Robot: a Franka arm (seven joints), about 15 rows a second.
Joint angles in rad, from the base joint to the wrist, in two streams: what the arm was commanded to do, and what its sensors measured. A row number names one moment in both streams.
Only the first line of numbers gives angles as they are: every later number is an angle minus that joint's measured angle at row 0.
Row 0, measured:
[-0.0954, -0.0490, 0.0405, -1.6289, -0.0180, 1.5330, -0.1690]
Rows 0 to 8, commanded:
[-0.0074, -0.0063, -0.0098, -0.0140, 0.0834, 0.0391, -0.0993]
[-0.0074, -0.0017, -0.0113, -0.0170, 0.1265, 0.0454, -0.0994]
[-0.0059, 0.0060, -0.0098, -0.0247, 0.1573, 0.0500, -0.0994]
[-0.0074, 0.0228, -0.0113, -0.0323, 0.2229, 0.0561, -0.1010]
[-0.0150, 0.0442, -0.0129, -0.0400, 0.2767, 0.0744, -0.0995]
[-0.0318, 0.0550, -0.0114, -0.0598, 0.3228, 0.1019, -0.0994]
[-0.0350, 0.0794, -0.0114, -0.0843, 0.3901, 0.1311, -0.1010]
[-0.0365, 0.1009, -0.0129, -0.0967, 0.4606, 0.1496, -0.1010]
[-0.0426, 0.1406, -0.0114, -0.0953, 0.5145, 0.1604, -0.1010]
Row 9, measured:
[-0.0215, 0.0858, -0.0172, -0.0751, 0.4104, 0.1190, -0.0833]
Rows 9 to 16, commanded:
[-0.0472, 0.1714, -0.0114, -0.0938, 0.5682, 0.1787, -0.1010]
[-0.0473, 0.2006, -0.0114, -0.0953, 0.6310, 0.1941, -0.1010]
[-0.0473, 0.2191, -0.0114, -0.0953, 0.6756, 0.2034, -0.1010]
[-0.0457, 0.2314, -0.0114, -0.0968, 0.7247, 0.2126, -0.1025]
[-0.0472, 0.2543, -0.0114, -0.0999, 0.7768, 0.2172, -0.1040]
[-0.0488, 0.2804, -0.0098, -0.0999, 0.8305, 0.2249, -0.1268]
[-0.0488, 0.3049, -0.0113, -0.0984, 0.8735, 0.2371, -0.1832]
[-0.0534, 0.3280, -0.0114, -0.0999, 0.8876, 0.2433, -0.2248]
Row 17, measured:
[-0.0353, 0.2910, -0.0201, -0.0949, 0.8286, 0.2206, -0.1493]
